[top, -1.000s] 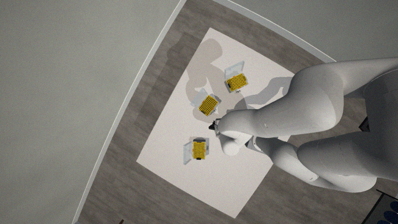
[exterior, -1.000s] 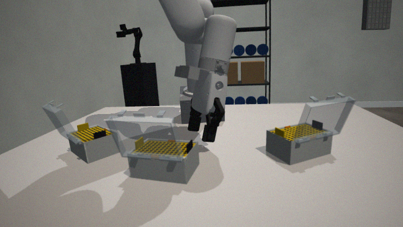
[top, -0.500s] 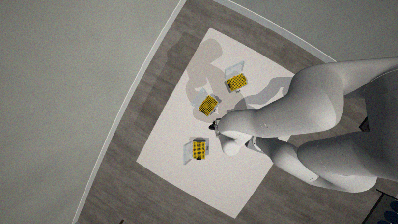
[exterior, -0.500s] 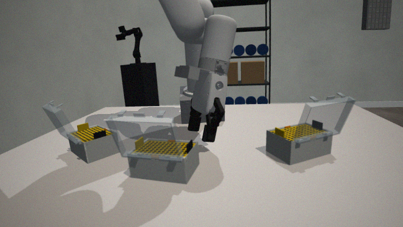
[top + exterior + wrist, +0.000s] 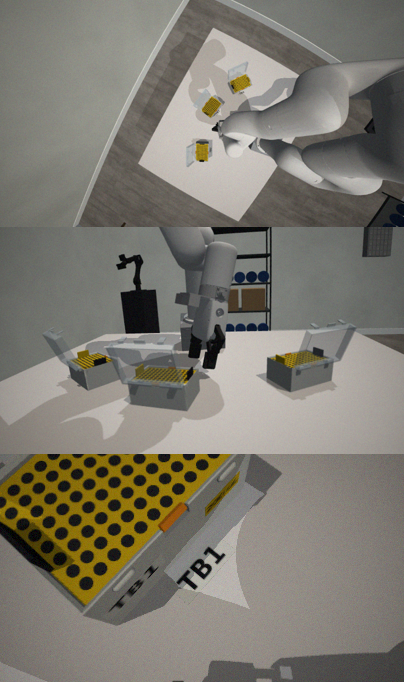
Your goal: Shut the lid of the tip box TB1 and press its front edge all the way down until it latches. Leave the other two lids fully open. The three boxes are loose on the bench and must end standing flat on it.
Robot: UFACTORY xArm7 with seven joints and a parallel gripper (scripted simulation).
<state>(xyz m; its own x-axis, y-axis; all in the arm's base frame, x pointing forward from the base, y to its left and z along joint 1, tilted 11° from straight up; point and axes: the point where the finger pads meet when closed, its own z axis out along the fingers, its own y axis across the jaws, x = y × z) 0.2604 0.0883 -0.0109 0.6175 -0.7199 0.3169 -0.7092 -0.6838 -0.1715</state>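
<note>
Right now my hand is 200 mm short of the box lid, 20 mm to the left of it and 60 mm below it. Round my hand: box (110 mm ahead, 270 mm to the right, 20 mm above).
</note>
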